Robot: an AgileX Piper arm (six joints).
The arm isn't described. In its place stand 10 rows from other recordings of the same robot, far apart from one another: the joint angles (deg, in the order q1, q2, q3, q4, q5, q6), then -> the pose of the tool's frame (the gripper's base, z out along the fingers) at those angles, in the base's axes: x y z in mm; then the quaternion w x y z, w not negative.
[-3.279 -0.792 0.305 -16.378 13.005 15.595] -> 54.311 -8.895 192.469 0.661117 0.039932 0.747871 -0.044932
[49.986 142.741 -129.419 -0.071 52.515 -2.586] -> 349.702 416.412 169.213 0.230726 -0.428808 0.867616 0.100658
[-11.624 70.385 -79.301 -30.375 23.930 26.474] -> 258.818 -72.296 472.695 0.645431 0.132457 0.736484 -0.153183
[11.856 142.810 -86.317 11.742 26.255 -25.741] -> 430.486 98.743 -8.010 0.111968 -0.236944 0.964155 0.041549
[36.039 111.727 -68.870 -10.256 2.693 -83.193] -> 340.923 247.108 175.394 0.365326 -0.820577 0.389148 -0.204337
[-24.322 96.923 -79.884 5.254 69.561 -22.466] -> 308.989 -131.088 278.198 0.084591 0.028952 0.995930 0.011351
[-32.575 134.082 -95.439 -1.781 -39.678 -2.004] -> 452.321 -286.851 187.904 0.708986 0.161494 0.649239 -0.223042
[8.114 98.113 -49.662 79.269 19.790 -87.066] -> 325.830 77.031 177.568 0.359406 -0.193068 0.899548 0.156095
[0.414 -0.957 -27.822 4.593 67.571 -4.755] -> -11.375 6.654 264.177 0.471840 -0.043702 0.880325 0.022020
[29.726 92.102 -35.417 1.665 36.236 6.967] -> 194.582 112.905 129.746 0.014418 -0.185919 0.982359 0.014052
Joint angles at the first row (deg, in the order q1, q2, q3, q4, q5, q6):
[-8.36 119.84 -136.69 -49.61 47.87 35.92]
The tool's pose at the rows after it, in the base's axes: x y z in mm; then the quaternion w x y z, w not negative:
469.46 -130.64 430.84 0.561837 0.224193 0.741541 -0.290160
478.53 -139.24 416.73 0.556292 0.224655 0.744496 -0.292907
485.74 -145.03 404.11 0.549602 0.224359 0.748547 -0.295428
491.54 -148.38 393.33 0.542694 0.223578 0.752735 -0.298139
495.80 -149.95 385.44 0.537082 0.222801 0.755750 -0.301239
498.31 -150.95 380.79 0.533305 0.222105 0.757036 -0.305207
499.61 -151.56 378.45 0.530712 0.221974 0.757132 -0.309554
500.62 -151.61 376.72 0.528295 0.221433 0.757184 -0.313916
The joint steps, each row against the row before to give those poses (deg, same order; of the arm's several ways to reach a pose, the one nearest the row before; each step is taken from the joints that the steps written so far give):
[-1.24 2.60 -1.26 -0.13 -1.16 0.44]
[-0.88 2.17 -0.64 -0.16 -0.96 0.37]
[-0.54 1.73 -0.33 -0.19 -0.55 0.27]
[-0.24 1.40 -0.22 -0.28 -0.19 0.21]
[-0.04 1.08 -0.29 -0.39 0.08 0.17]
[0.00 0.72 -0.29 -0.48 0.17 0.10]
[0.03 0.47 -0.34 -0.51 0.29 0.08]
[0.09 0.38 -0.27 -0.53 0.32 0.04]

